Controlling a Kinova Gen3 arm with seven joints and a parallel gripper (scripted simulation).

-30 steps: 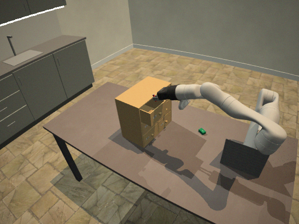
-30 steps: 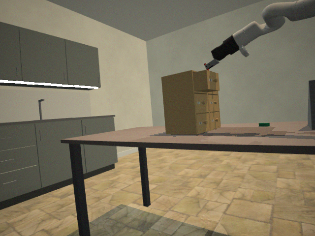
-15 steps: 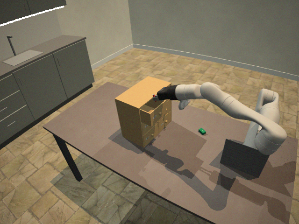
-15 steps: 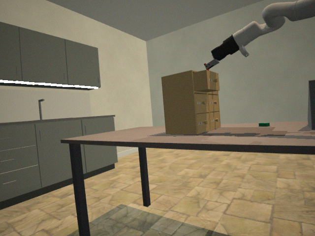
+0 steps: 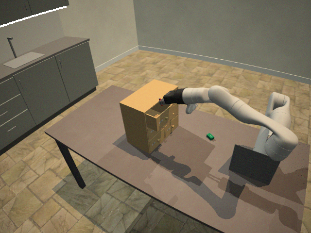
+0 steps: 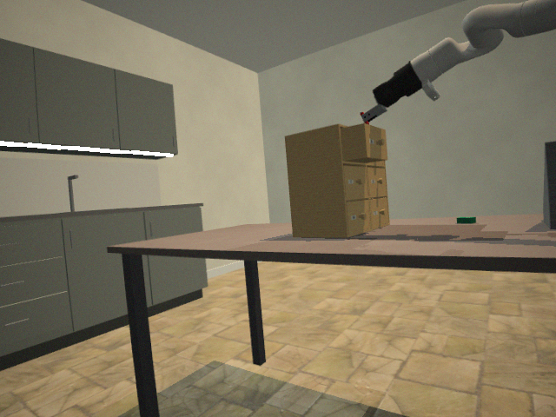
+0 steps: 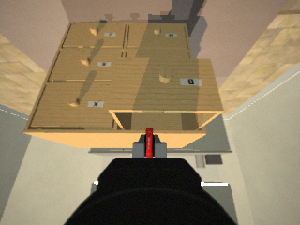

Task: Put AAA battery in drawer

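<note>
Right now the red AAA battery is 1 cm ahead of my hand. Round my hand: green block (21 cm behind, 21 cm to the right, 33 cm below).
</note>
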